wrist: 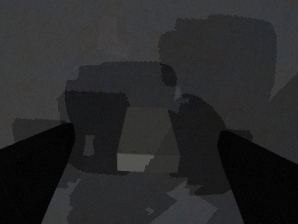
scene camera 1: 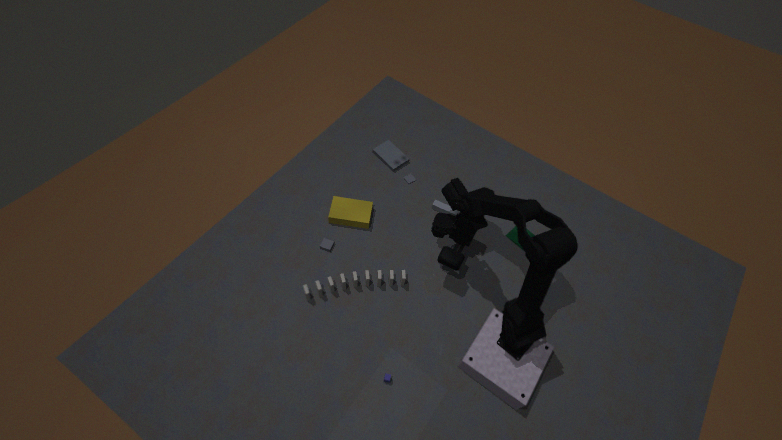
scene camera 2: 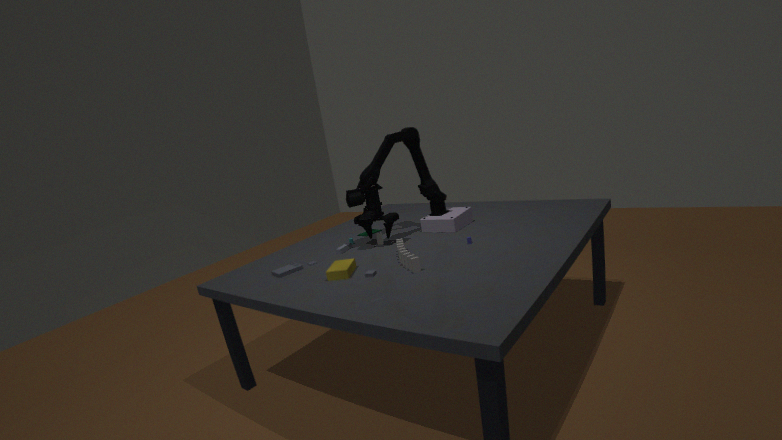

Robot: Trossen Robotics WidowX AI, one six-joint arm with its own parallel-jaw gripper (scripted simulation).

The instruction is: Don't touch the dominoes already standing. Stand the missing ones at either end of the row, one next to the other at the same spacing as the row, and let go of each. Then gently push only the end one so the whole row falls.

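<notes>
In scene camera 1 I see my gripper (scene camera 1: 455, 251), which is open and holds nothing, and a yellow block (scene camera 1: 344, 211). The wrist view gives me my gripper again (wrist: 147, 135), together with a light domino (wrist: 147, 143), but the yellow block is out of frame in the wrist view. Scene camera 2 shows my gripper too (scene camera 2: 379, 238).
</notes>
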